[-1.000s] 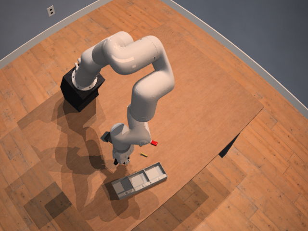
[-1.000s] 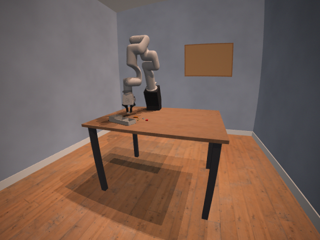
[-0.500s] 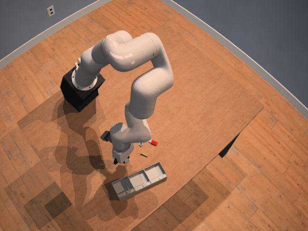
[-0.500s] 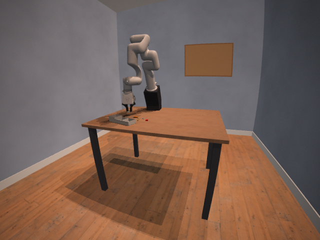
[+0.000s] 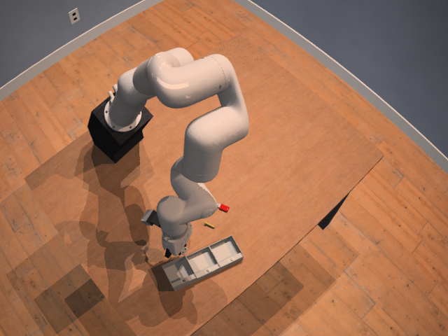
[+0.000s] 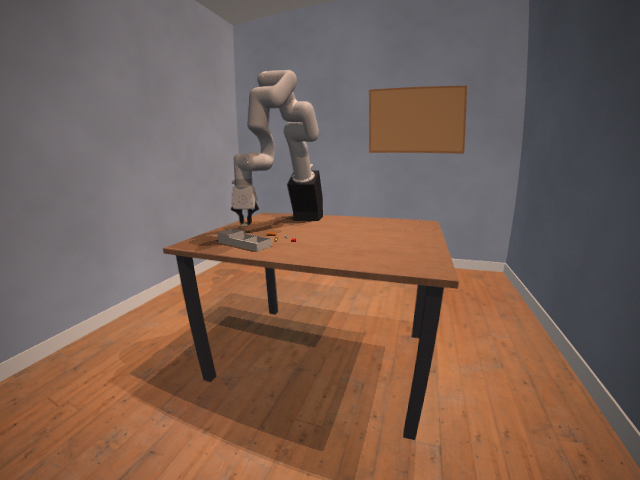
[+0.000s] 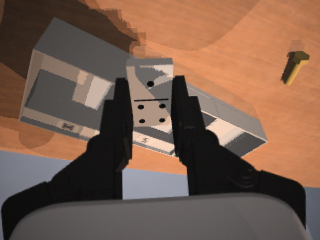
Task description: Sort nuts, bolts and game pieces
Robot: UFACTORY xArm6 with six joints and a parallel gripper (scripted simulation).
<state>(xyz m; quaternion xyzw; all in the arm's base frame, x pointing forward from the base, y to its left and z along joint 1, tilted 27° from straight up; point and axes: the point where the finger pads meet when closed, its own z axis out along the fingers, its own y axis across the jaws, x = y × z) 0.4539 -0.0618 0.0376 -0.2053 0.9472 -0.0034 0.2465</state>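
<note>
The grey hex nut lies 160 mm to the left of my hand, 90 mm below it and 90 mm behind it. The rest, counted from my hand: orange cylinder: 100 mm behind, 80 mm below, 70 mm to the left; grey bin tray: 70 mm below, 70 mm ahead, 40 mm to the left; white domino: 20 mm below.
</note>
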